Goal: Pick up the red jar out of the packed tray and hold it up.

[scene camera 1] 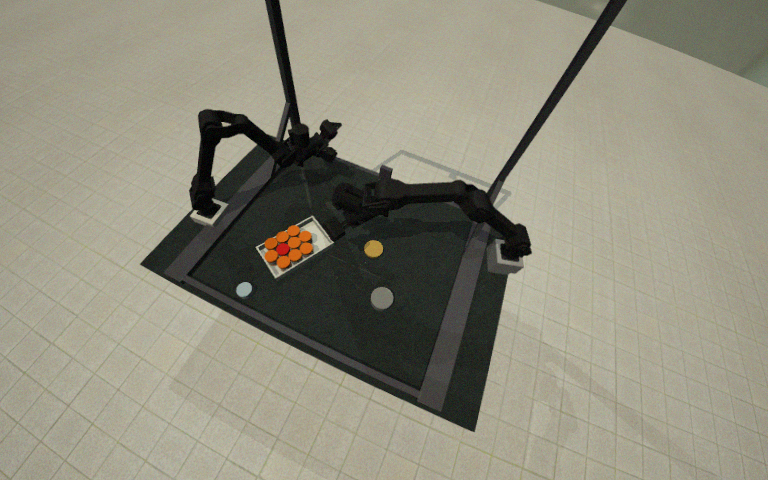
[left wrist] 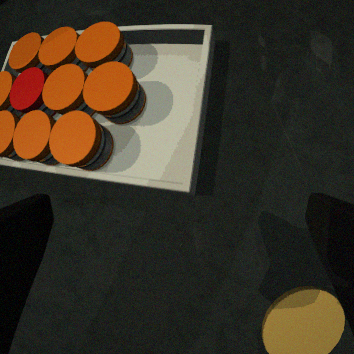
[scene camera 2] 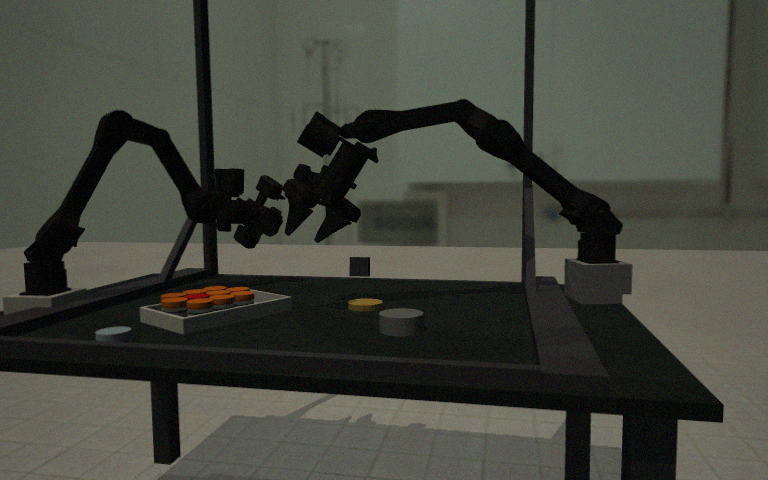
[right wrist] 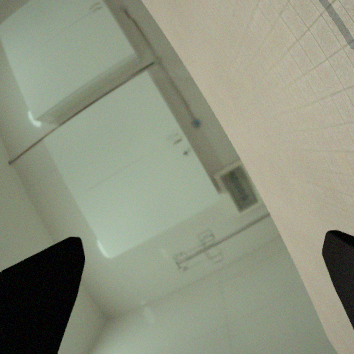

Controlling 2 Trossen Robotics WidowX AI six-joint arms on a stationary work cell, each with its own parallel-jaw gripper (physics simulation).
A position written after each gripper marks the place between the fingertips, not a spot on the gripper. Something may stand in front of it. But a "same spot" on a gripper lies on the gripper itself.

Labels:
right gripper: scene camera 1 336, 130; scene camera 2; right wrist; not seen in the left wrist view (out of frame)
same spot on right gripper: [right wrist: 46, 283] = [scene camera 2: 281, 198]

